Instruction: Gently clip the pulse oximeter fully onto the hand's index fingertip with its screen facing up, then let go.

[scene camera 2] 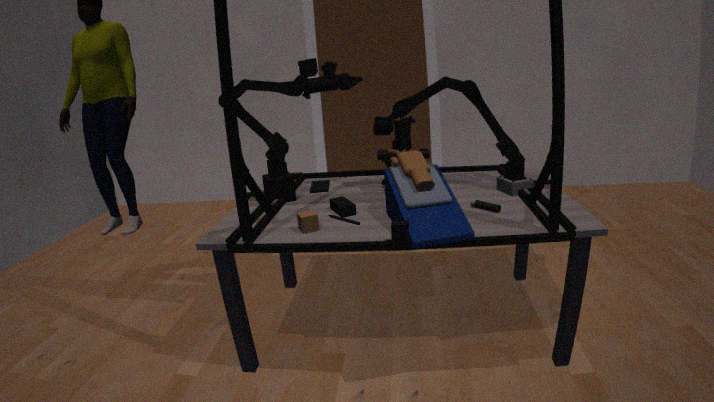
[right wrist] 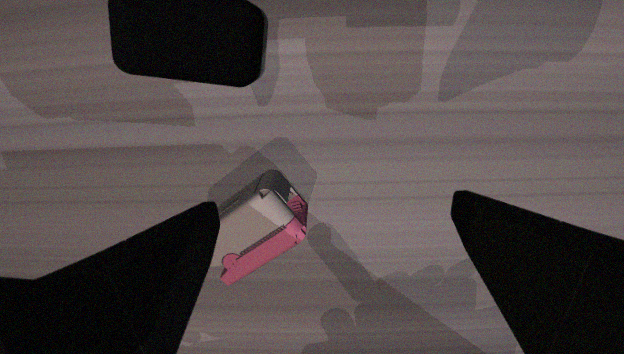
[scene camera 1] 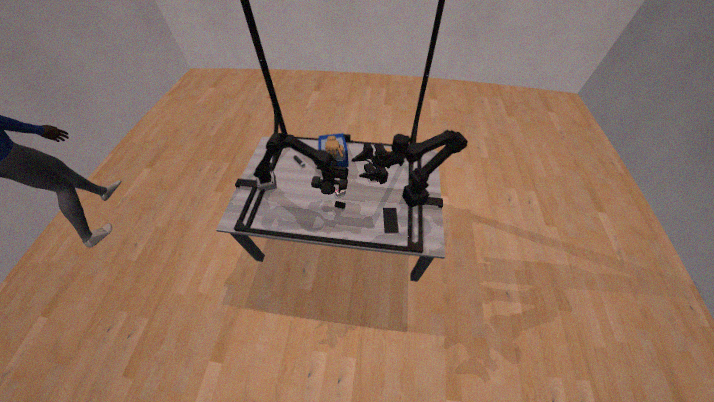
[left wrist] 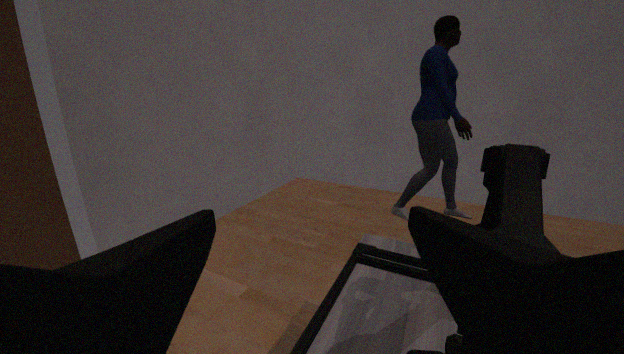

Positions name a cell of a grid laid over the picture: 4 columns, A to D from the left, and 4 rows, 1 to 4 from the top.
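Observation:
Open and with nothing in its grasp, the left gripper (scene camera 1: B2) (scene camera 2: C1) (left wrist: C3) shares the scene with the right gripper (right wrist: C3). A pulse oximeter (right wrist: B3) is visible too, though in the left wrist view it is out of frame.

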